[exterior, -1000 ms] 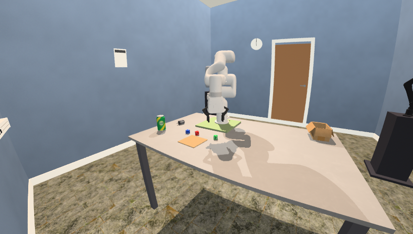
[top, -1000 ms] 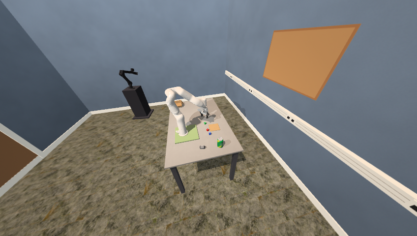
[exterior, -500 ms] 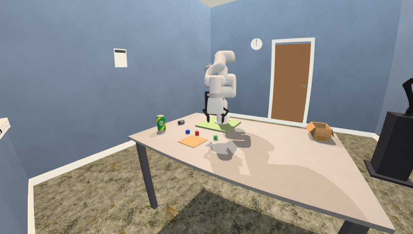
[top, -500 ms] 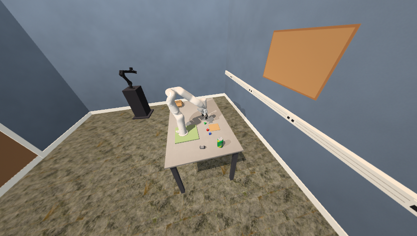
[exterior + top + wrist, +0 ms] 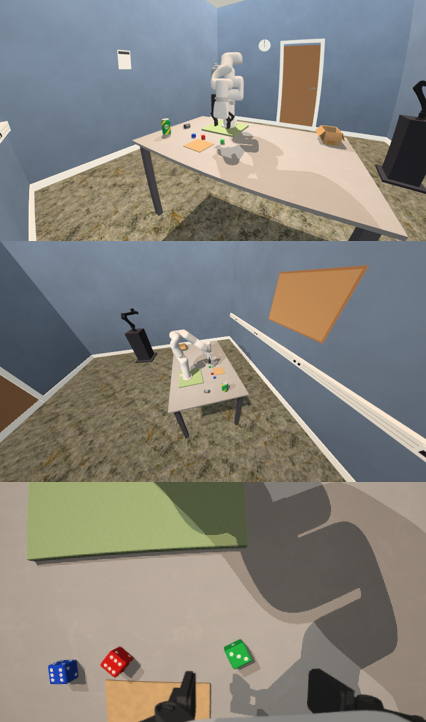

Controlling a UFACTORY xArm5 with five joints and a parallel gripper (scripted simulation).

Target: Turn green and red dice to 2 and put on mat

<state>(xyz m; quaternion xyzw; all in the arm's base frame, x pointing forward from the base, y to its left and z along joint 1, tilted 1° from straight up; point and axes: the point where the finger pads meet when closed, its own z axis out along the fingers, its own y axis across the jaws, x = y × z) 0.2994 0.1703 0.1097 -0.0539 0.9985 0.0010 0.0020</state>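
My hand is 11 cm above the green die. Also, from my hand: blue die: 5 cm ahead, 22 cm to the right, 11 cm below; then red die: 3 cm ahead, 15 cm to the right, 11 cm below; then mat: 12 cm ahead, 9 cm to the right, 12 cm below.
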